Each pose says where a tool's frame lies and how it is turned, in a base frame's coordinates. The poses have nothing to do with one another.
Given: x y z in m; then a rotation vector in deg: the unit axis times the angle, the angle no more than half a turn.
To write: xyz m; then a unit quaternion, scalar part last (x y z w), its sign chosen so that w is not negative. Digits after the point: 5 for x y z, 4 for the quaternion.
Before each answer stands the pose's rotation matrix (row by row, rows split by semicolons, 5 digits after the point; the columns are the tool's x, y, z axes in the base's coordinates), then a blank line. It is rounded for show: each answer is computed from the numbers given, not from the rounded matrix.
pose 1, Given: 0.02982 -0.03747 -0.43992 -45.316 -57.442 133.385
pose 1, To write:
-0.71688 -0.19791 -0.66852; 0.62170 -0.61545 -0.48447; -0.31555 -0.76293 0.56424

0.02982 -0.03747 -0.43992 -0.2891 -0.3665 0.8510 0.2408
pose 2, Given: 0.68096 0.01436 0.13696 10.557 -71.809 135.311
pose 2, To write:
-0.88635 -0.45348 -0.09349; 0.33160 -0.48079 -0.81172; 0.32315 -0.75047 0.57652

0.68096 0.01436 0.13696 0.0669 -0.4553 0.8579 0.2288
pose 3, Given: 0.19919 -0.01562 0.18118 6.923 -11.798 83.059
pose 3, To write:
0.10752 -0.99198 -0.06652; 0.97126 0.11909 -0.20608; 0.21235 -0.04245 0.97627

0.19919 -0.01562 0.18118 0.0551 -0.0939 0.6614 0.7421
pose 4, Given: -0.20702 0.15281 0.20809 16.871 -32.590 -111.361
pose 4, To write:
-0.42772 0.78603 -0.44633; -0.90264 -0.34527 0.25695; 0.04786 0.51278 0.85719

-0.20702 0.15281 0.20809 0.1228 -0.2373 -0.8109 0.5206
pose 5, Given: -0.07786 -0.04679 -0.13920 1.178 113.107 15.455
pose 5, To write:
-0.40920 -0.10911 0.90590; 0.13792 0.97402 0.17961; -0.90196 0.19844 -0.38352

-0.07786 -0.04679 -0.13920 0.0087 0.8317 0.1136 0.5434
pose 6, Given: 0.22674 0.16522 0.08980 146.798 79.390 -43.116
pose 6, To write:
0.45303 0.81424 -0.36301; 0.74781 -0.56876 -0.34247; -0.48532 -0.11632 -0.86656

0.22674 0.16522 0.08980 0.8498 0.4596 -0.2496 0.0665
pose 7, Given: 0.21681 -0.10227 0.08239 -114.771 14.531 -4.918
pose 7, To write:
0.97481 -0.14027 0.17341; -0.21675 -0.41250 0.88480; -0.05258 -0.90009 -0.43251

0.21681 -0.10227 0.08239 -0.8396 0.1063 -0.0360 0.5315
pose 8, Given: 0.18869 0.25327 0.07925 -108.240 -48.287 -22.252
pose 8, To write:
0.70670 0.70114 -0.09477; 0.38347 -0.26701 0.88411; 0.59459 -0.66114 -0.45756

0.18869 0.25327 0.07925 -0.7796 -0.3478 -0.1603 0.4955
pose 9, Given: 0.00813 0.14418 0.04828 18.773 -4.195 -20.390
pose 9, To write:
0.93530 0.33009 -0.12748; -0.35360 0.88532 -0.30196; 0.01318 0.32751 0.94476

0.00813 0.14418 0.04828 0.1622 -0.0362 -0.1762 0.9702
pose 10, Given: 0.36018 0.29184 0.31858 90.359 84.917 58.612
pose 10, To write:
0.01909 0.41635 0.90900; 0.99758 -0.06879 0.01055; 0.06692 0.90660 -0.41665

0.36018 0.29184 0.31858 0.6133 0.5764 0.3978 0.3653
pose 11, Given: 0.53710 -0.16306 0.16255 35.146 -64.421 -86.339
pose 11, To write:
-0.26147 0.45362 -0.85197; -0.94587 0.05539 0.31978; 0.19225 0.88947 0.41459

0.53710 -0.16306 0.16255 0.2591 -0.4749 -0.6365 0.5497
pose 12, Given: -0.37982 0.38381 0.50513 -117.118 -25.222 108.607
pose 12, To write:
0.07318 0.00939 -0.99727; 0.43107 -0.90202 0.02314; -0.89935 -0.43159 -0.07005

-0.37982 0.38381 0.50513 -0.7151 -0.1540 0.6631 0.1590
